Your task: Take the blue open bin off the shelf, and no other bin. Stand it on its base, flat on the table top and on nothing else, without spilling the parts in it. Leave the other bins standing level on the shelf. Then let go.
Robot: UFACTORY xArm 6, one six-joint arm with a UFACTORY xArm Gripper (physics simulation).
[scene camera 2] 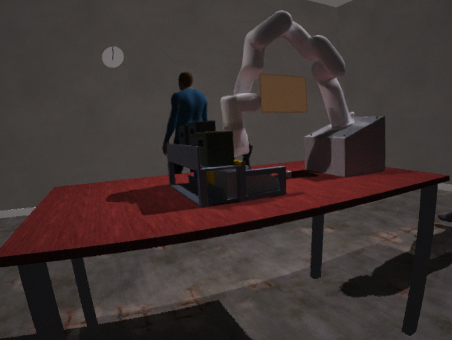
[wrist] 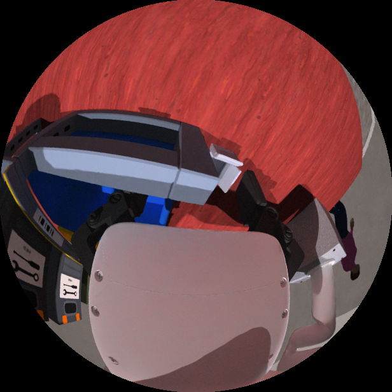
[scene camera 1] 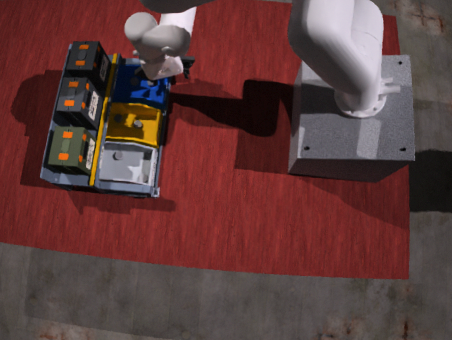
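Seen in the pictures: gripper, fingertip midpoint: (scene camera 1: pixel 171 77); arm's base, origin of the base link: (scene camera 2: pixel 341 125) (scene camera 1: pixel 360 94).
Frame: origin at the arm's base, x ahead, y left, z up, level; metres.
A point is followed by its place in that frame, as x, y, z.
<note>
The blue open bin (scene camera 1: pixel 135 94) {0.587, -0.121, -0.193} (wrist: pixel 62 195) sits in the shelf (scene camera 1: pixel 126 189) {0.586, 0.178, -0.117} (scene camera 2: pixel 183 156) {0.775, 0.013, -0.075} (wrist: pixel 120 164), in the lower row at the back end in scene camera 1, with small round parts in it. Its front wall shows beside the fingers in the wrist view. My gripper (scene camera 1: pixel 162 74) {0.476, -0.152, -0.165} (wrist: pixel 196 174) is open and empty, pointing down at the bin's front edge. One finger is over the inside of the bin, the other outside in front of it. The arm hides part of the bin. The yellow bin (scene camera 1: pixel 150 129) {0.540, -0.007, -0.193} and the light grey bin (scene camera 1: pixel 127 167) {0.605, 0.101, -0.193} sit beside it in the same row.
Two dark cases (scene camera 1: pixel 86 57) {0.664, -0.131, 0.020} (scene camera 1: pixel 75 100) {0.677, -0.010, 0.030} and a green case (scene camera 1: pixel 70 145) {0.697, 0.089, -0.004} stand on the shelf's higher row. A shelf side rail with a white corner piece (wrist: pixel 229 167) is close to the fingers. The grey robot base (scene camera 1: pixel 350 140) {0.040, 0.112, -0.007} (scene camera 2: pixel 345 150) {0.159, 0.138, -0.097} stands across the red table (scene camera 1: pixel 215 220) {0.367, 0.257, -0.201}.
</note>
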